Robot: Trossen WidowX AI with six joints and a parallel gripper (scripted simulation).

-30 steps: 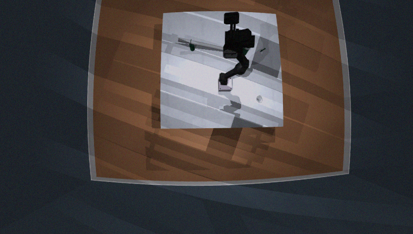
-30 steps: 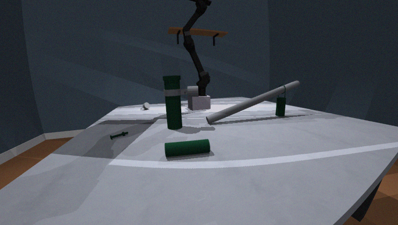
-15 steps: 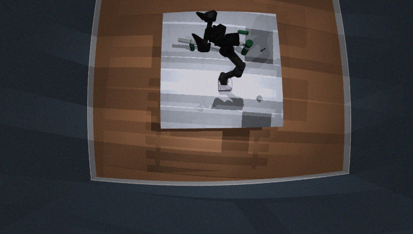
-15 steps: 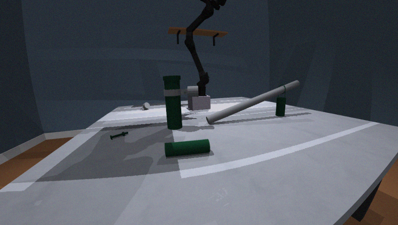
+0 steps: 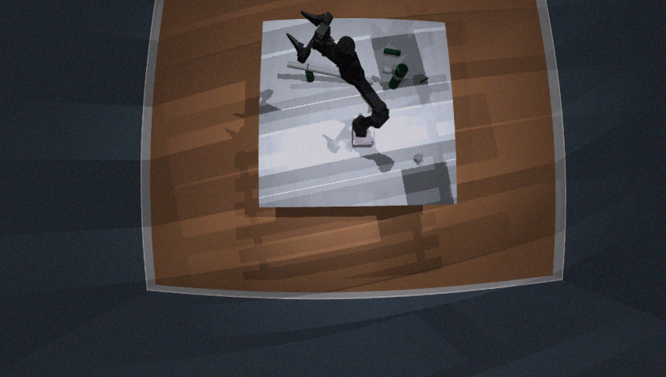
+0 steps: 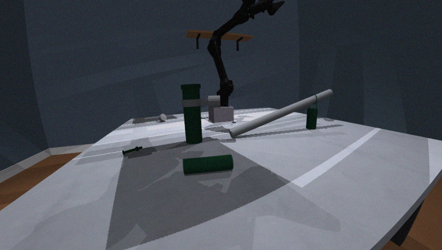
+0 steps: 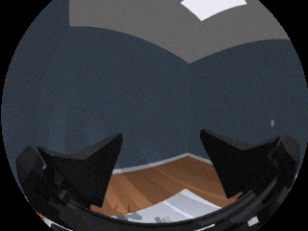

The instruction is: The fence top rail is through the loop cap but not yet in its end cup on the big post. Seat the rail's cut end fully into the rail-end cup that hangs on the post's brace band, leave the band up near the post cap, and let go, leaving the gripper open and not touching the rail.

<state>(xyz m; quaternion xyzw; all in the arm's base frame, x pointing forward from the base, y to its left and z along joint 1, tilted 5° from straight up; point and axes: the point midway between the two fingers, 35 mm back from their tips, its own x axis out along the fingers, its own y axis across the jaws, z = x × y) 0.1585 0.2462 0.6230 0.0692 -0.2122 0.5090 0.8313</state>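
Right now my gripper tip is 17 cm short of the rail-end cup, 46 cm to the left of it and 55 cm above it. Also, from my gripper tip: small green post 16 cm ahead, 3 cm to the left, 59 cm below; then green bolt 22 cm ahead, 74 cm to the right, 69 cm below; then brace band 17 cm ahead, 48 cm to the right, 55 cm below.
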